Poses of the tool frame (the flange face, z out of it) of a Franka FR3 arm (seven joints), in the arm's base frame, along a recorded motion.
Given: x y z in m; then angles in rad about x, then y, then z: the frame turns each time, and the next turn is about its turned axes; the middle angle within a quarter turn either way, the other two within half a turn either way.
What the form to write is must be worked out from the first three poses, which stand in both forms.
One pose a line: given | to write
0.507 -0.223 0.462 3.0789 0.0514 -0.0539 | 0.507 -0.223 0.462 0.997 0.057 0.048 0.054 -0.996 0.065
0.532 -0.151 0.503 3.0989 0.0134 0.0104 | 0.532 -0.151 0.503 1.000 -0.010 0.014 -0.010 -0.999 0.043
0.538 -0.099 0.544 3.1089 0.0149 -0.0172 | 0.538 -0.099 0.544 1.000 0.018 0.014 0.017 -0.999 0.033
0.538 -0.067 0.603 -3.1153 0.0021 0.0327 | 0.538 -0.067 0.603 0.999 -0.033 0.001 -0.033 -0.999 -0.026
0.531 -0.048 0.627 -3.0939 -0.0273 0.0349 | 0.531 -0.048 0.627 0.999 -0.034 -0.029 -0.035 -0.998 -0.047
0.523 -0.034 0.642 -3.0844 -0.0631 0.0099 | 0.523 -0.034 0.642 0.998 -0.006 -0.064 -0.010 -0.998 -0.057
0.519 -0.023 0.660 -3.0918 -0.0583 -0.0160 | 0.519 -0.023 0.660 0.998 0.019 -0.057 0.016 -0.999 -0.051
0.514 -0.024 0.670 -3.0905 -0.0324 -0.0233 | 0.514 -0.024 0.670 0.999 0.025 -0.031 0.023 -0.998 -0.052
